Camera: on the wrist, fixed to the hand. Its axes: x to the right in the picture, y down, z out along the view.
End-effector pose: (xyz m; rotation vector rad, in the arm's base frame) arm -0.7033 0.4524 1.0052 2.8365 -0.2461 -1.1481
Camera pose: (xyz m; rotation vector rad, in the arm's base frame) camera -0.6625 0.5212 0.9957 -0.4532 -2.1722 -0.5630
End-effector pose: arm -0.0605 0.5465 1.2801 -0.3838 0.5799 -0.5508
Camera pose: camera -0.0853 0.4704 1.2894 0.3187 -0.1188 2.4722
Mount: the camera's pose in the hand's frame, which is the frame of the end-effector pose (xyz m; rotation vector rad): 0.0234 -0.0739 -0.0220 -0.2611 -0.8538 3.0094
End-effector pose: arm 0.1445 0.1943 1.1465 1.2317 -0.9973 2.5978
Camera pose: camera 0.1402 0.2609 1.1916 0.1786 0.9868 0.1857
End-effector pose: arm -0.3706 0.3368 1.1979 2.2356 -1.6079 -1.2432
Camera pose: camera -0.2992 0.3413 1.1608 -1.6503 -1.8243 -0.4964
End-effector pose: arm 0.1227 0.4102 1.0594 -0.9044 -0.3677 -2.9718
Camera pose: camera 0.0852 0.4783 1.0384 -0.7823 0.7448 0.1559
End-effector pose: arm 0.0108 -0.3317 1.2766 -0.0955 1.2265 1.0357
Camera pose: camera 0.0452 -0.3721 1.2159 -1.5810 0.4931 -1.9213
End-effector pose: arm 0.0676 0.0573 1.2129 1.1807 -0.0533 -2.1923
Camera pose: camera 0.0371 0.1087 1.1588 -0.5774 -0.9504 0.3852
